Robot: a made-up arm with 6 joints.
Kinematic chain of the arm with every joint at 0, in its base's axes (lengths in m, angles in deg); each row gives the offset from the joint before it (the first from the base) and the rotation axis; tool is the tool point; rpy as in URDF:
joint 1: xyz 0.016 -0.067 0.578 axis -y
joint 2: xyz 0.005 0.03 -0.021 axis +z
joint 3: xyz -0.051 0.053 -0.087 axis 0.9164 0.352 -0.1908
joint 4: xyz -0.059 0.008 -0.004 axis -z
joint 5: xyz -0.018 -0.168 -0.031 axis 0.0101 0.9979 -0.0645
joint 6: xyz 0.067 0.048 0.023 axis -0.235 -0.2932 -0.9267
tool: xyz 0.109 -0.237 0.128 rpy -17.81 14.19 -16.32
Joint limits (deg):
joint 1: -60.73..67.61
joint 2: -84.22..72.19
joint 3: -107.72..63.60
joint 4: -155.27..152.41
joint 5: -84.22..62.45
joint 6: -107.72..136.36
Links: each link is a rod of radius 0.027 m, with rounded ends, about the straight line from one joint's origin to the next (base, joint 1, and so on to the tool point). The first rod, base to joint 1, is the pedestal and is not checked.
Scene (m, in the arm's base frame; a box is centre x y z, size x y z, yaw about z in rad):
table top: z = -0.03
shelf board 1: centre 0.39 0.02 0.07 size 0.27 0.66 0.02 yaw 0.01
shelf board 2: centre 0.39 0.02 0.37 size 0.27 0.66 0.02 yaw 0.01
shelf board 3: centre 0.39 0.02 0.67 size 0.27 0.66 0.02 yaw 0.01
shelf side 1: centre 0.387 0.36 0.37 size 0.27 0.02 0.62 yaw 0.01
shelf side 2: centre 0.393 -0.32 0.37 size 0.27 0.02 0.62 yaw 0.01
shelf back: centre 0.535 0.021 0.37 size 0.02 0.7 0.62 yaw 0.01
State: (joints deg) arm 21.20 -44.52 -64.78 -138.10 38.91 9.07
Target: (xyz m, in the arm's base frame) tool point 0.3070 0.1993 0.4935
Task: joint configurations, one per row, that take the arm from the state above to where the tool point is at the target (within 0.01 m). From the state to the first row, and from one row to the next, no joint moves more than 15 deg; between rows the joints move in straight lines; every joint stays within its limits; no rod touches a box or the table.
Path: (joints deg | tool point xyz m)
1: 7.06 -43.21 -67.16 -131.68 38.68 17.66 | 0.3076 0.1563 0.2169
2: -7.08 -41.89 -69.54 -125.25 38.46 26.25 | 0.2465 0.1527 0.2101
3: -21.22 -40.58 -71.92 -118.83 38.23 34.84 | 0.1865 0.1548 0.2173
4: -35.36 -39.26 -74.29 -112.40 38.01 43.43 | 0.1302 0.1623 0.2376
5: -34.79 -35.30 -69.39 -114.01 33.23 55.17 | 0.1483 0.2029 0.3207
6: -34.21 -31.35 -64.48 -115.63 28.45 66.91 | 0.1549 0.2143 0.4095
7: -33.64 -27.39 -59.57 -117.24 23.67 78.64 | 0.1500 0.1977 0.4935
8: -20.05 -29.22 -58.48 -116.43 24.95 67.10 | 0.1973 0.2052 0.4784
9: -6.46 -31.05 -57.39 -115.61 26.24 55.56 | 0.2512 0.2056 0.4777
10: 7.13 -32.87 -56.29 -114.79 27.52 44.02 | 0.3070 0.1993 0.4935

